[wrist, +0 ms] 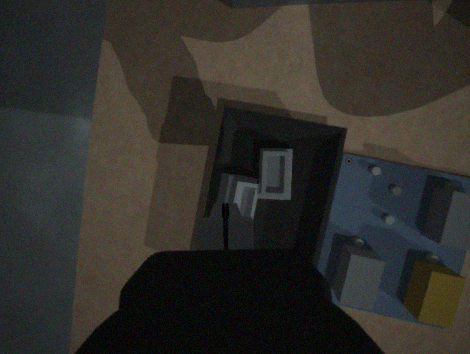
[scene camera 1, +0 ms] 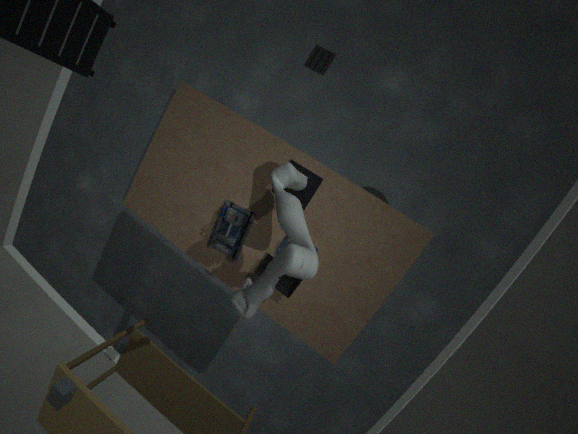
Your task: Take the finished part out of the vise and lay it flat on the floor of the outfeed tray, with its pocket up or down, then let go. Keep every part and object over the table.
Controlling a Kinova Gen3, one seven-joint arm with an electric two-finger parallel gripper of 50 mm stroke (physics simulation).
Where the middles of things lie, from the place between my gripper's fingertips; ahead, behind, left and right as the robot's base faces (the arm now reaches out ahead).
Labels:
Right now the yellow block [wrist: 430, 298] is 24 cm behind my hand, 15 cm below it and 8 cm to the left of it.

